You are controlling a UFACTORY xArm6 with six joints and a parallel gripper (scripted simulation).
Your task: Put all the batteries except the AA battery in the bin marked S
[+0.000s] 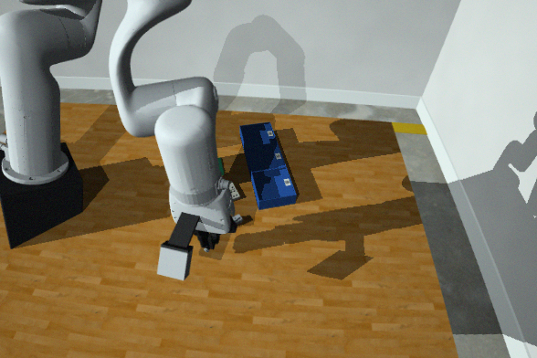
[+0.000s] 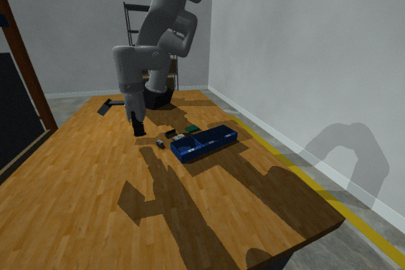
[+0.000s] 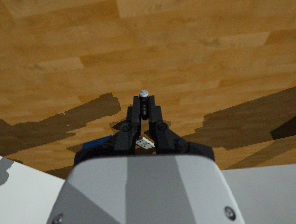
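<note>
Right now the long blue bin is 250 mm to the left of my hand, 60 mm ahead of it and 30 mm below it. The rest, counted from my hand: grey-white block: 80 mm to the left, 40 mm below, 30 mm ahead; then white domino: 150 mm to the left, 40 mm below; then green block: 210 mm to the left, 60 mm behind, 40 mm below.
</note>
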